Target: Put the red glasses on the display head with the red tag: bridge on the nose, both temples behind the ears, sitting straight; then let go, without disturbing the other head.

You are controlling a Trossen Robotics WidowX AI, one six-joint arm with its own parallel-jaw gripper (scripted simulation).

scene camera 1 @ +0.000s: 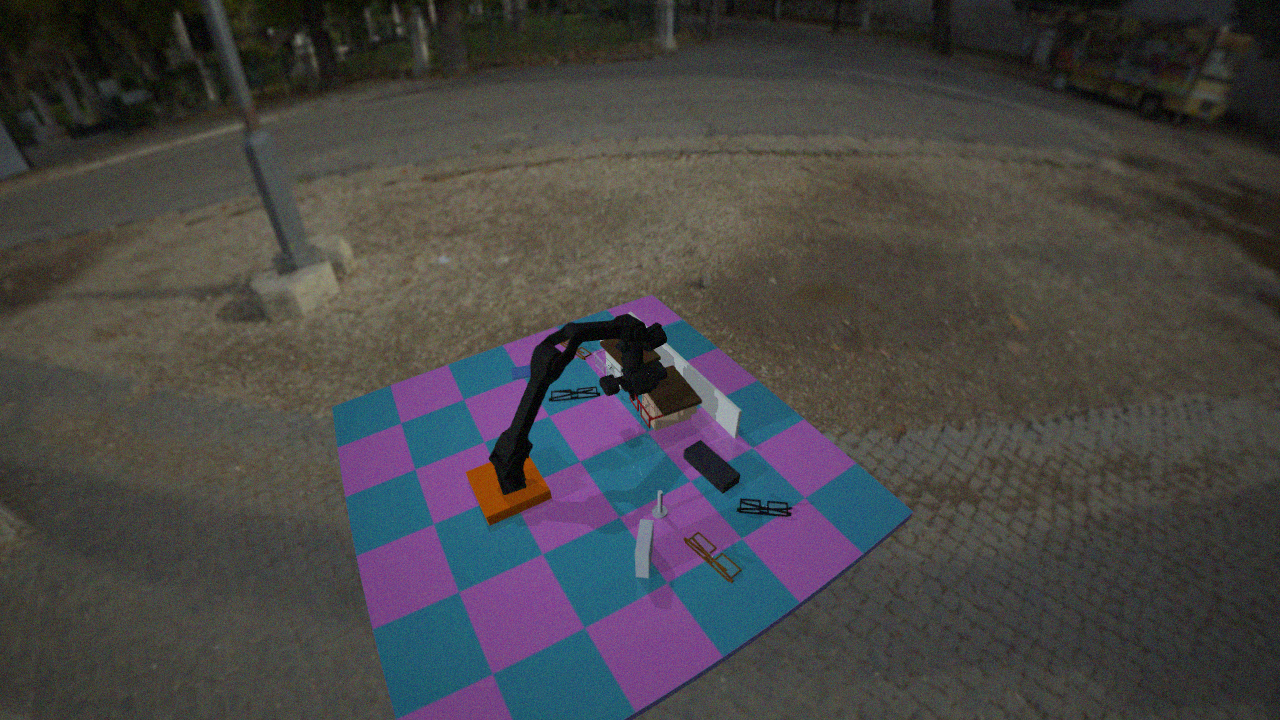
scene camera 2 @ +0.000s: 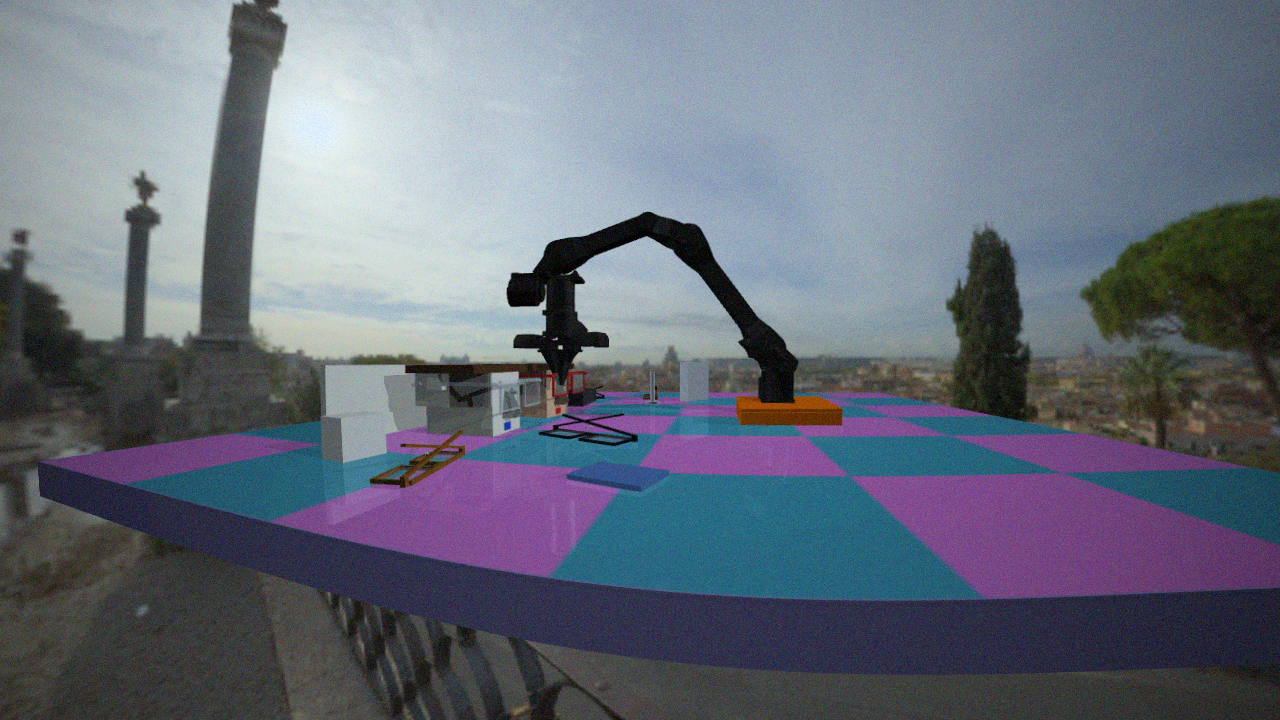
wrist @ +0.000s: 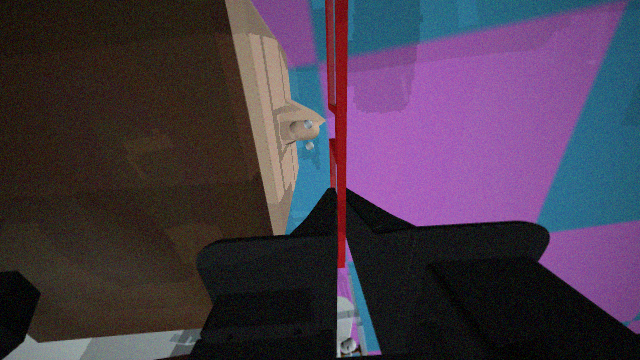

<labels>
my gripper: scene camera 1; scene camera 2 560,385; wrist
same spot on my gripper: (wrist: 480,283) = (scene camera 1: 630,386)
</labels>
